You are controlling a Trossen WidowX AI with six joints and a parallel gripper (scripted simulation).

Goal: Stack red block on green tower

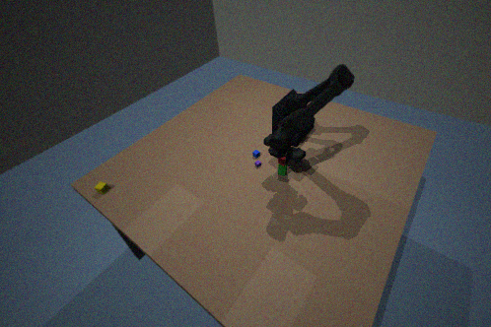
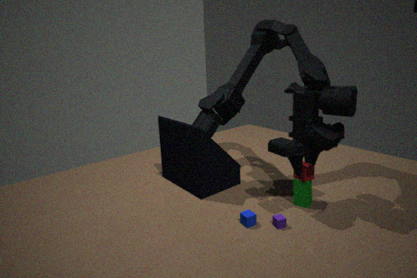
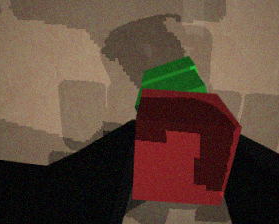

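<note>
Now: gripper tip 10 mm below the red block. The rest, counted from my gripper tip: blue block (30 mm behind, 170 mm to the right, 60 mm below); yellow block (530 mm ahead, 640 mm to the right, 60 mm below); small purple block (20 mm ahead, 120 mm to the right, 70 mm below).
</note>
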